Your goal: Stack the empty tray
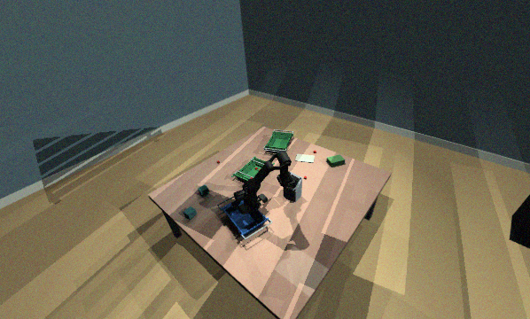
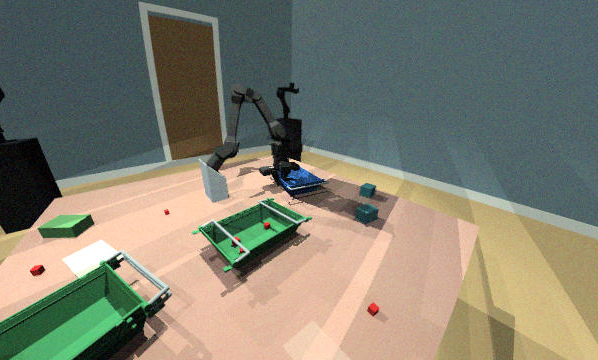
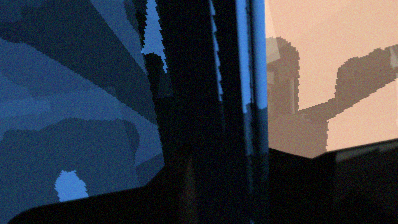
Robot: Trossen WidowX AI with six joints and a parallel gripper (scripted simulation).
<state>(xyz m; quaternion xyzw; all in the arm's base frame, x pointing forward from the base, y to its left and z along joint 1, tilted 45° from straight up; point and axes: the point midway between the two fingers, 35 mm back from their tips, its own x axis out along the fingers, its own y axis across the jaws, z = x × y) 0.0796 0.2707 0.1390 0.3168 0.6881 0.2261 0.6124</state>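
Now: gripper tip 1 cm short of the blue tray, 7 cm to the right of it and 3 cm below it. The rest, counted from my gripper tip: green block 11 cm behind, 80 cm to the right, 1 cm above; then white sheet 12 cm ahead, 70 cm to the right, 1 cm below.
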